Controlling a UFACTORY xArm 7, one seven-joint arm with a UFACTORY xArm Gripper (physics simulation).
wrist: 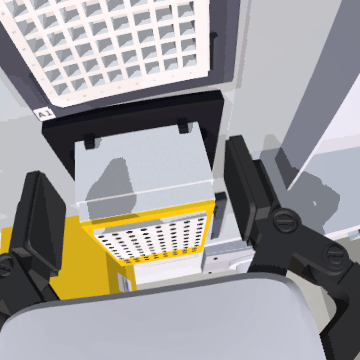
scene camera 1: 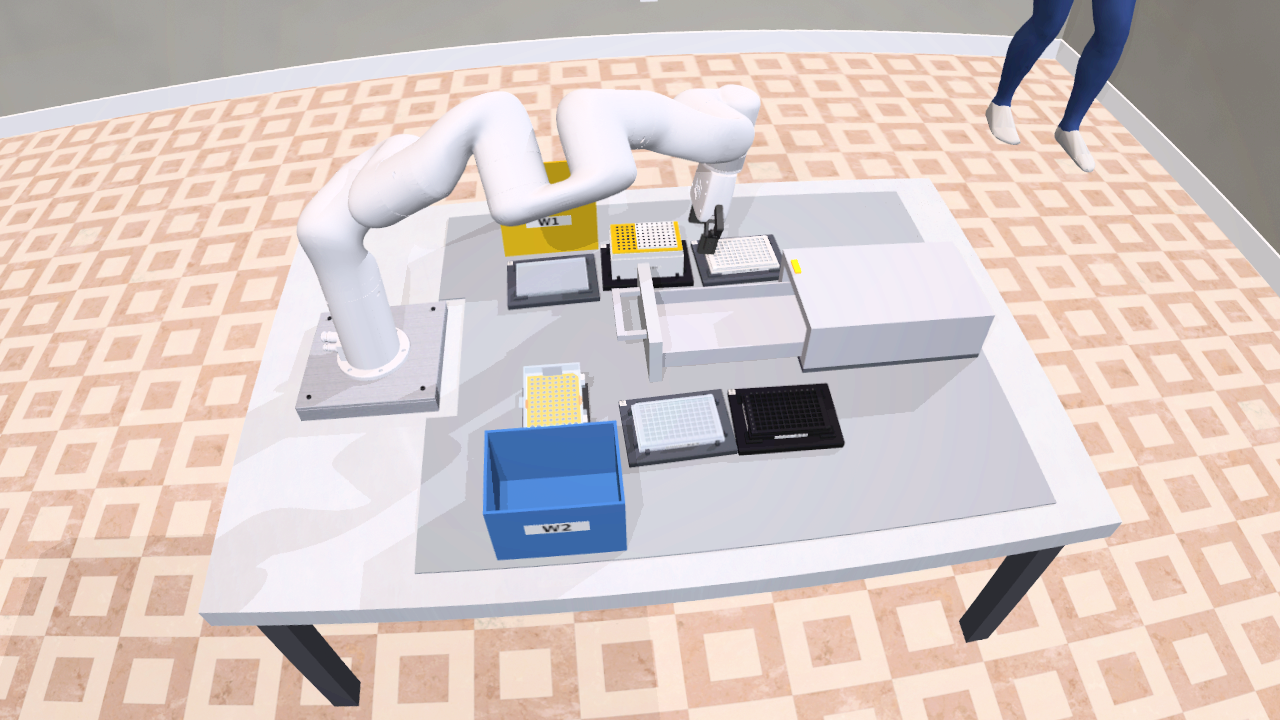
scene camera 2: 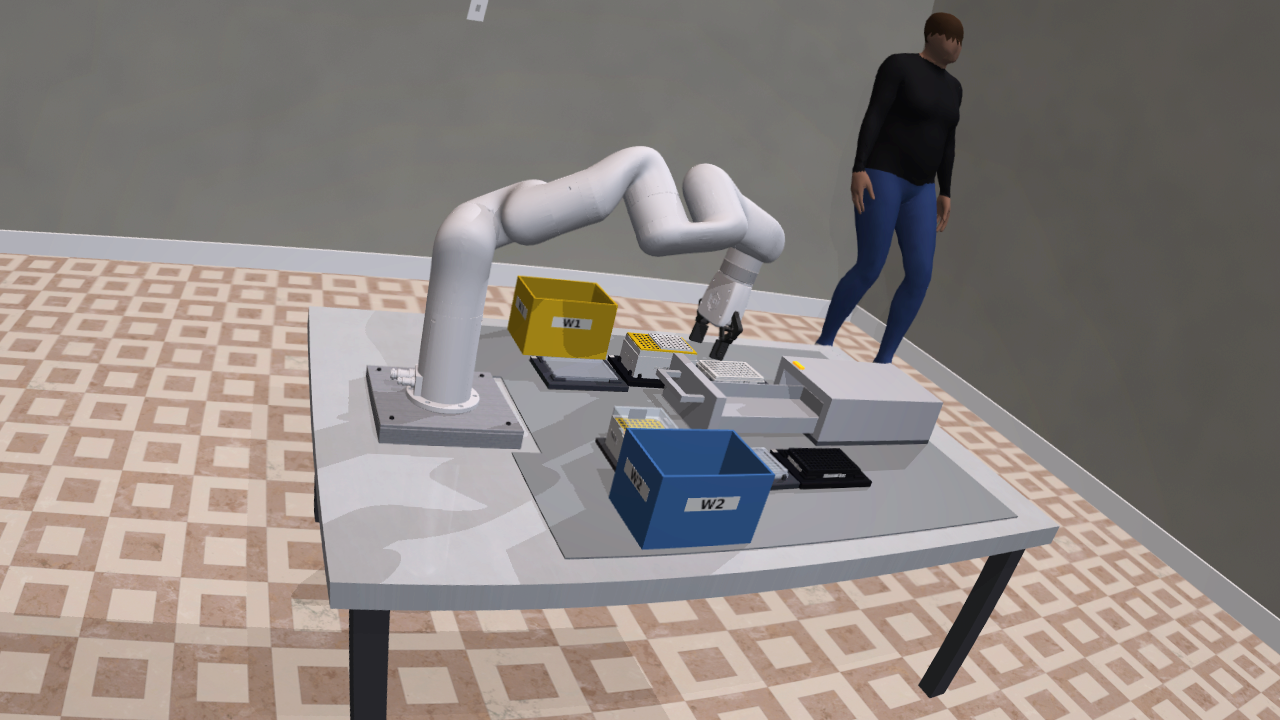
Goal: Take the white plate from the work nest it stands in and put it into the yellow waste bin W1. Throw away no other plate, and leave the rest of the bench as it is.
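Seen in the pictures: gripper, fingertip midpoint: (wrist: pixel 137 171) (scene camera 1: pixel 700 237) (scene camera 2: pixel 704 350); arm's base at its link origin: (scene camera 1: pixel 374 354) (scene camera 2: pixel 442 397).
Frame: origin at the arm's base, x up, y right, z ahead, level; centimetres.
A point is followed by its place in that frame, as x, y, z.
The white plate (scene camera 1: pixel 742 254) {0.0, -26.8, 62.5} (scene camera 2: pixel 731 370) {-0.1, -27.3, 62.1} (wrist: pixel 135 88) {0.1, -26.2, 56.3} lies flat in its dark grey work nest (scene camera 1: pixel 742 278) {-1.3, -21.6, 62.3} (wrist: pixel 225 35) {-1.3, -21.5, 58.3}, right of the tip box. My gripper (scene camera 1: pixel 711 234) {3.9, -26.6, 54.6} (scene camera 2: pixel 708 342) {3.9, -26.6, 54.6} (wrist: pixel 137 171) {3.9, -26.6, 54.6} is open and empty. It hangs above the bench near the plate's left end and the tip box. In the wrist view the plate is beyond the fingertips, and its far part is cut off by the frame. The yellow waste bin W1 (scene camera 1: pixel 523 240) {1.0, -28.8, 21.8} (scene camera 2: pixel 547 340) {0.9, -28.9, 22.5} (wrist: pixel 82 257) {2.6, -33.3, 35.3} stands at the back left, partly hidden by the arm in scene camera 1.
A tip box (scene camera 1: pixel 646 261) {2.5, -21.3, 45.0} (scene camera 2: pixel 646 361) {2.2, -20.9, 40.8} (wrist: pixel 145 170) {1.9, -26.0, 51.1} with yellow top stands between W1 and the plate. An open drawer (scene camera 1: pixel 655 335) {6.8, 1.3, 46.9} (scene camera 2: pixel 707 402) {4.6, 0.5, 45.7} extends from a grey cabinet (scene camera 1: pixel 895 295) {7.6, -8.3, 86.3} (scene camera 2: pixel 872 402) {7.1, -1.5, 81.7}. Blue bin W2 (scene camera 1: pixel 554 528) {4.9, 34.5, 34.6} (scene camera 2: pixel 711 523) {1.5, 34.3, 35.8}, a pale plate (scene camera 1: pixel 678 422) {0.0, 12.7, 50.6} and a black plate (scene camera 1: pixel 785 411) {-0.1, 10.1, 67.0} stand in front.
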